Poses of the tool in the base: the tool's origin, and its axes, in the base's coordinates. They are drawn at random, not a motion.
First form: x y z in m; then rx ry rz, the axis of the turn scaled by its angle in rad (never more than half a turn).
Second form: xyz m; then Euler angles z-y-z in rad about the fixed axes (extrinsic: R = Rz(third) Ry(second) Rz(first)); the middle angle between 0 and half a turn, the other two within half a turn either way. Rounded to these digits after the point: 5 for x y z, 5 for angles.
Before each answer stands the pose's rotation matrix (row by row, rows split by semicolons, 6 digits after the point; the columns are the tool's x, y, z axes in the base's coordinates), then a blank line. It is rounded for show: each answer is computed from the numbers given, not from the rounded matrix.
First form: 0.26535 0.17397 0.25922 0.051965 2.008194 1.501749
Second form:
-0.805217 -0.324456 0.496341; 0.384374 0.351777 0.853528; -0.451534 0.878055 -0.158544

0.26535 0.17397 0.25922 1.09582 1.73001 1.04408
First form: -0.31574 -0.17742 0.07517 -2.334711 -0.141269 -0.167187
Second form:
0.985196 0.152892 0.077537; 0.050936 -0.692944 0.719190; 0.163687 -0.704594 -0.690473

-0.31574 -0.17742 0.07517 -1.79906 2.33294 1.46340
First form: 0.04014 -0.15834 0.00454 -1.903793 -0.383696 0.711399
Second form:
0.774396 -0.050016 -0.630721; 0.554519 -0.426367 0.714646; -0.304663 -0.903166 -0.302442

0.04014 -0.15834 0.00454 -1.24546 1.87805 2.29389
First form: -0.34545 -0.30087 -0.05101 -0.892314 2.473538 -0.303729
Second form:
-0.666531 -0.537801 0.516244; -0.646721 0.761591 -0.041599; -0.370795 -0.361593 -0.855431

-0.34545 -0.30087 -0.05101 -0.77283 2.59718 -0.08041
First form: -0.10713 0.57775 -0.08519 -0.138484 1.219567 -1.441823
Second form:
-0.310095 0.660104 0.684181; -0.784193 0.229257 -0.576613; -0.537478 -0.715335 0.446557

-0.10713 0.57775 -0.08519 -0.92642 1.10788 -0.70029
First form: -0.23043 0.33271 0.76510 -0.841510 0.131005 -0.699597
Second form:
0.771326 0.516555 0.371790; -0.616080 0.459425 0.639824; 0.159695 -0.722565 0.672605

-0.23043 0.33271 0.76510 -1.78831 0.83307 1.04440
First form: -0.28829 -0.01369 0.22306 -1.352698 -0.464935 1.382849
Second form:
0.243635 -0.411520 -0.878233; 0.858506 -0.329787 0.392693; -0.451231 -0.849642 0.272945

-0.28829 -0.01369 0.22306 -1.08259 1.29434 2.72112
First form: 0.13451 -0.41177 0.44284 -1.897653 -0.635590 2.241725
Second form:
-0.196857 0.164350 -0.966559; 0.367418 -0.901640 -0.228142; -0.908984 -0.400042 0.117109

0.13451 -0.41177 0.44284 -0.41459 1.45342 -2.90980
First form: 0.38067 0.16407 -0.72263 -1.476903 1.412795 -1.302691
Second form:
-0.102184 -0.269176 0.957655; -0.976304 -0.157473 -0.148436; 0.190761 -0.950130 -0.246706

0.38067 0.16407 -0.72263 -1.76894 1.82008 -0.15378
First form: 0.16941 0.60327 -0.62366 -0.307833 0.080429 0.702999
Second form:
0.761840 -0.647059 -0.030258; 0.623504 0.719841 0.305076; -0.175621 -0.251285 0.951847

0.16941 0.60327 -0.62366 -0.96081 0.31159 1.66965
